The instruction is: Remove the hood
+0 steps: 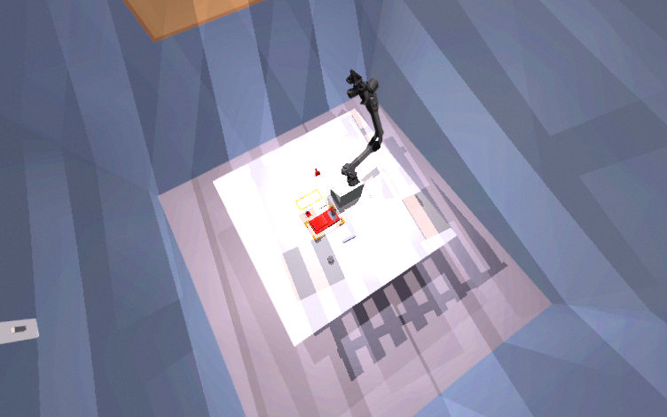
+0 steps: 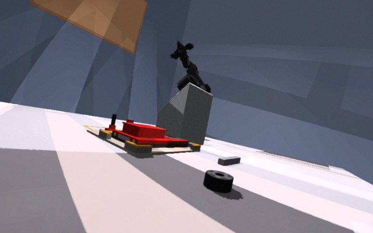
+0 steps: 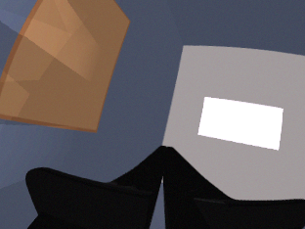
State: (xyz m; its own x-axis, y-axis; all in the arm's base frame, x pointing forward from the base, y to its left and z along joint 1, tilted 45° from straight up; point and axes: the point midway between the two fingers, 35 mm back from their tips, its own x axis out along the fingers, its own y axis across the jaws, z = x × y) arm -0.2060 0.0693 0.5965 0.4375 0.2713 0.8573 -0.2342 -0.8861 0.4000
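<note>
The red hood is 59 cm ahead of my gripper tip, 41 cm to the left of it and 62 cm below it. From my gripper tip the other things lie so: black wheel 68 cm ahead, 66 cm to the left, 65 cm below; then grey bar 49 cm ahead, 63 cm to the left, 65 cm below.
</note>
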